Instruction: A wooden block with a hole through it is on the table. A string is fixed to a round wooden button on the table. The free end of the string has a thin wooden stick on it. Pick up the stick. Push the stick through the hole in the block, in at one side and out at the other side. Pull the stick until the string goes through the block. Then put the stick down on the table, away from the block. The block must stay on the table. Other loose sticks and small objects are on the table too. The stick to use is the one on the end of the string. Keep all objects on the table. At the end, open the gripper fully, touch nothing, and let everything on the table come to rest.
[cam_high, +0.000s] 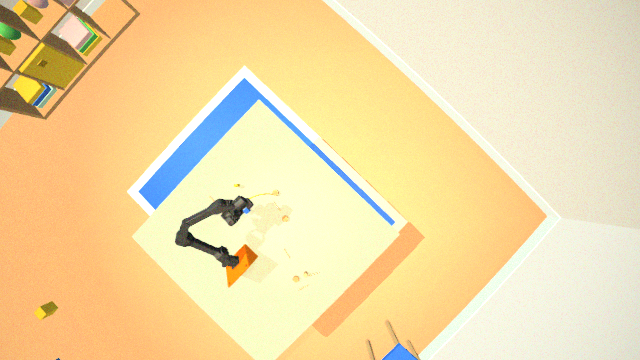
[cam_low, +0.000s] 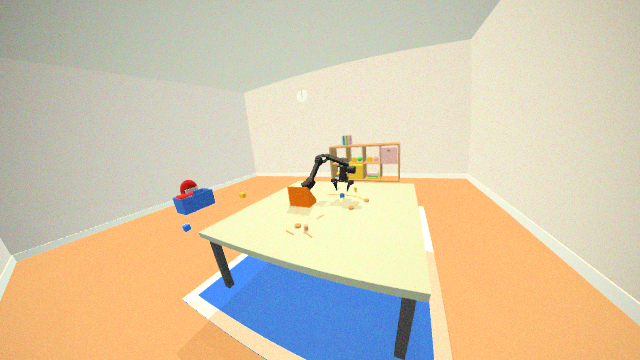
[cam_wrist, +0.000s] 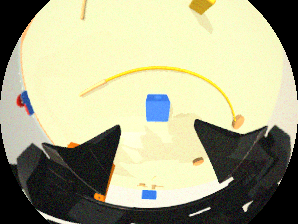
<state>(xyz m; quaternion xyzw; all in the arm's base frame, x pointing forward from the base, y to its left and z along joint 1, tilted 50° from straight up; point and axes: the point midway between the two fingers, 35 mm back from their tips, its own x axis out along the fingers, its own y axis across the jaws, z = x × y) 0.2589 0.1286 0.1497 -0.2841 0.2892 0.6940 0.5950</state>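
Now: gripper tip 4 cm above the blue block. Also, from my gripper tip: yellow cube: 6 cm ahead, 17 cm to the left, 3 cm below.
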